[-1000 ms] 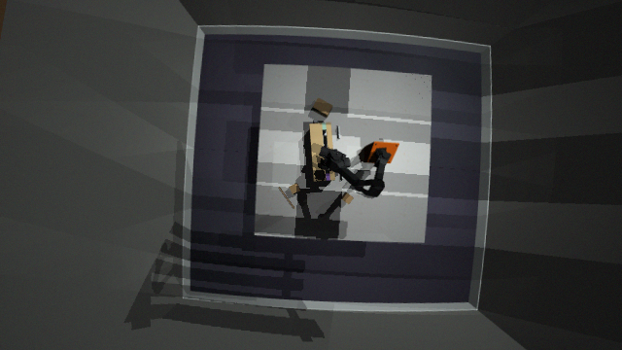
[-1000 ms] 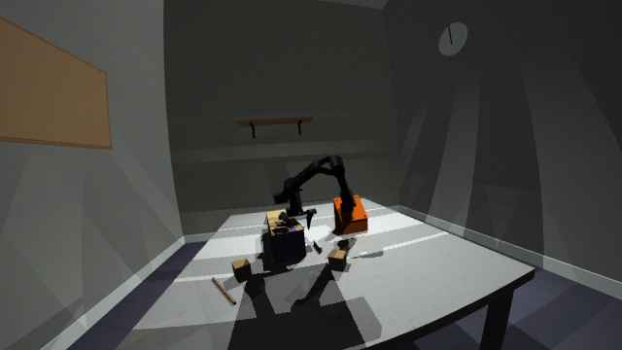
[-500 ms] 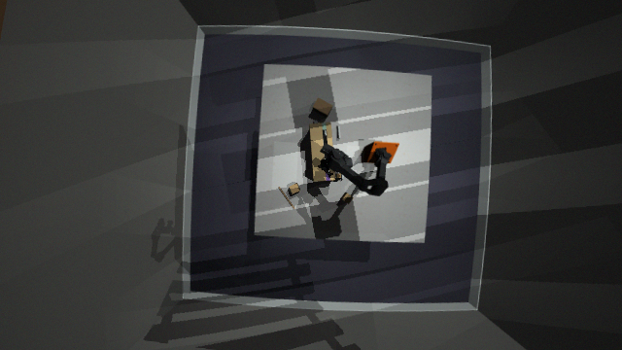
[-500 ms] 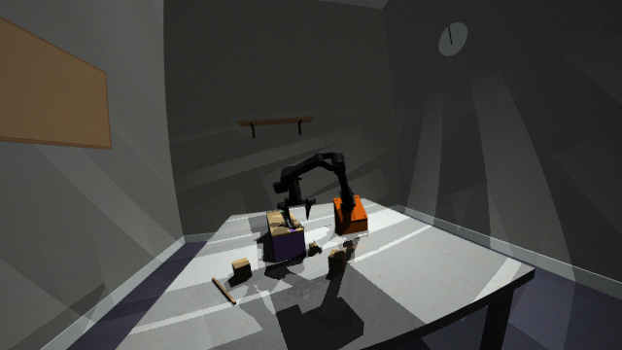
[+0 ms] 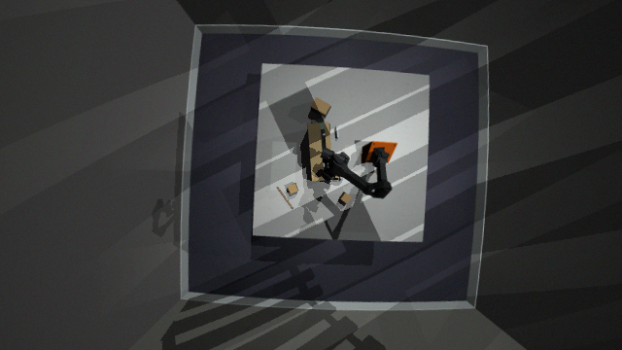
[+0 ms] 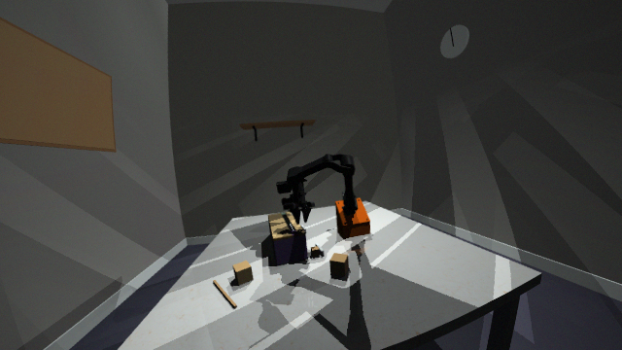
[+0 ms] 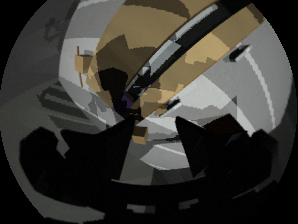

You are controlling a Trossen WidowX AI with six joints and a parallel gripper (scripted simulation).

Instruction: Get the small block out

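My gripper tip is 13 cm above the tan block, 4 cm to the right of it and 4 cm past it. The rest, counted from my gripper tip: thin wooden stick 35 cm ahead, 18 cm to the left, 15 cm below; box 12 cm to the right, 9 cm below, 4 cm ahead.
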